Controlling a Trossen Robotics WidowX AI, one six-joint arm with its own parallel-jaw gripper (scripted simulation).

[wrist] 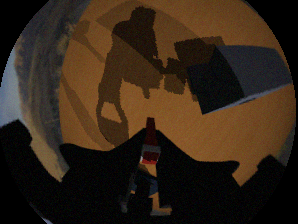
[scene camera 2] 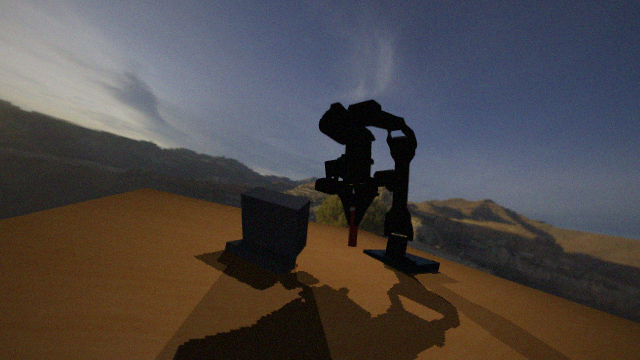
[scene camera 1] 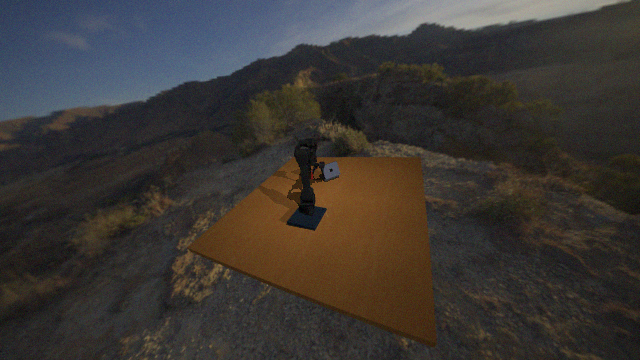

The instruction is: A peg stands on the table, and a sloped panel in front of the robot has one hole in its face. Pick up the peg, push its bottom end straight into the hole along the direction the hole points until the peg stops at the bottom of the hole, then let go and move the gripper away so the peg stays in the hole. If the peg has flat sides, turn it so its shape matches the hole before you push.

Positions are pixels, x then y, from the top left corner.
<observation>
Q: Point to a sloped panel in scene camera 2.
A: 277,221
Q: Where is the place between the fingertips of my gripper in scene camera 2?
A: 353,225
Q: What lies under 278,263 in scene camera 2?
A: A flat dark foot.
</observation>
